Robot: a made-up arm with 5 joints.
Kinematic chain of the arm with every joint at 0, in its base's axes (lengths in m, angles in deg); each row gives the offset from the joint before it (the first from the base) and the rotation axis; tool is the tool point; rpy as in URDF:
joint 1: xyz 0.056 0 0.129 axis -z
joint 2: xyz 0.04 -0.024 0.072 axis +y
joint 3: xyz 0.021 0 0.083 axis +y
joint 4: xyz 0.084 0 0.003 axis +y
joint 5: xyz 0.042 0.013 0 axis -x
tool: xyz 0 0 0 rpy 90 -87.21 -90
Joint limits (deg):
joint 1: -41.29..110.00
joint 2: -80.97..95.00
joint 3: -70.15..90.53
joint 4: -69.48..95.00
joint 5: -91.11..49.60
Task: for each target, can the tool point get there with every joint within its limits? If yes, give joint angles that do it. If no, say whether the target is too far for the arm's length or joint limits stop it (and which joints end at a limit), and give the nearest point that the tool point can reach.
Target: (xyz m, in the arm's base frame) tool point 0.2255 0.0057 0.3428
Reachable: yes | joints -5.66 4.75 -19.60 -45.19 -16.99
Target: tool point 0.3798 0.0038 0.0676
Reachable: no: too far | nearest point 0.2890 0.0027 0.1147 | short by 0.102 m
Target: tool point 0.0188 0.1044 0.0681
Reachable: no: joint limits stop it (at a limit: joint 1, joint 2) | nearest point 0.0966 0.0210 0.0726 | short by 0.114 m
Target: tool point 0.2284 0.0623 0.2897
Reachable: yes | joints -23.31 -1.98 -3.56 13.90 -41.44
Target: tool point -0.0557 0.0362 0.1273
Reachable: no: joint limits stop it (at a limit: joint 1) | nearest point 0.0442 -0.0002 0.1273 | short by 0.106 m
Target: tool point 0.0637 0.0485 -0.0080
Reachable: no: joint limits stop it (at a limit: joint 1, joint 2) | nearest point 0.1145 0.0368 0.0583 | short by 0.084 m
